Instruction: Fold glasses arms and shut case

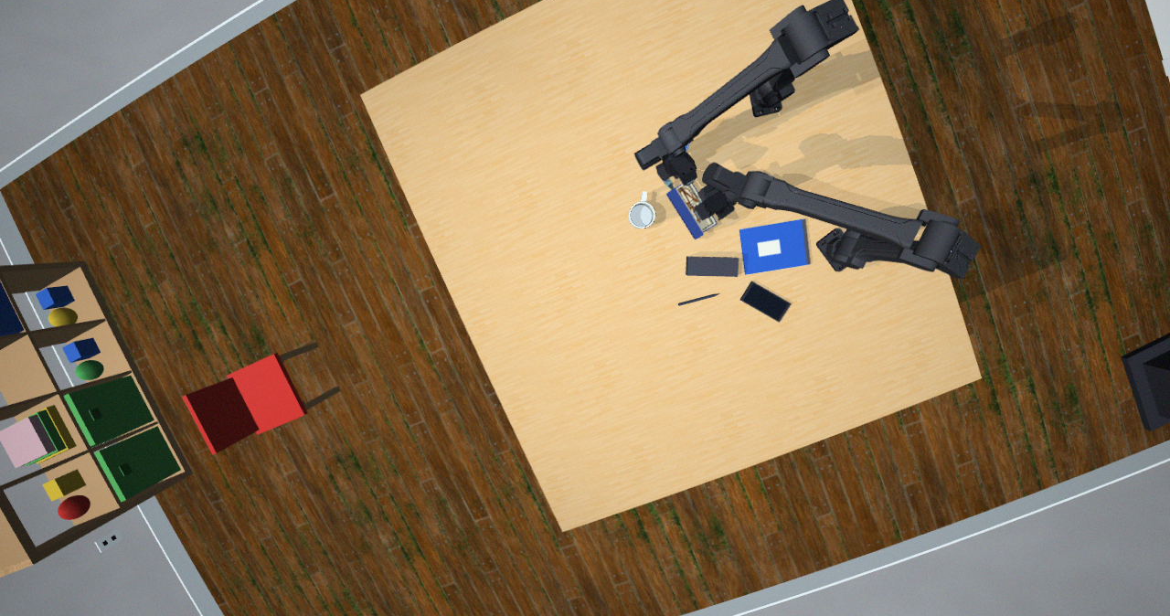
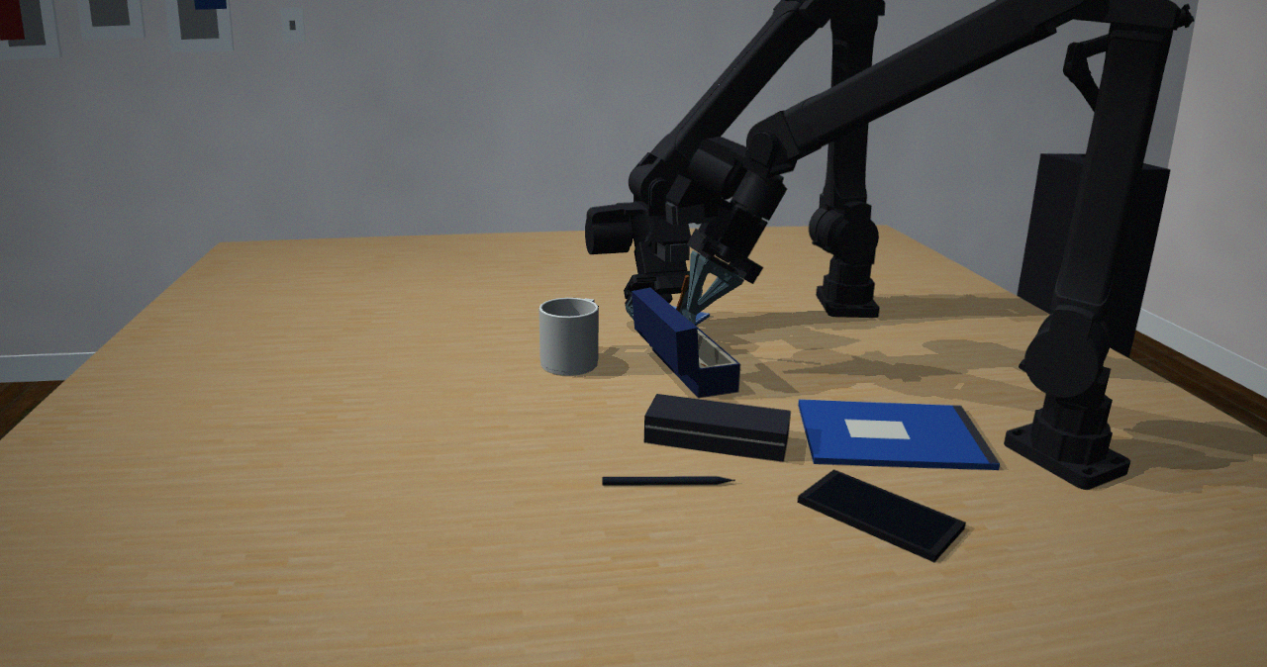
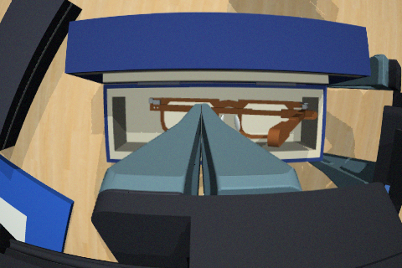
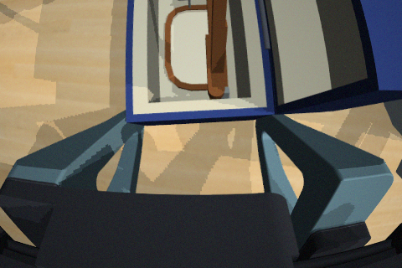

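The blue glasses case lies 2 cm ahead of my left hand, 1 cm to the right of it and 5 cm below it. From my left hand the other things lie so: grey mug: 16 cm ahead, 7 cm to the right, 6 cm below; then black box: 3 cm ahead, 18 cm to the left, 8 cm below.
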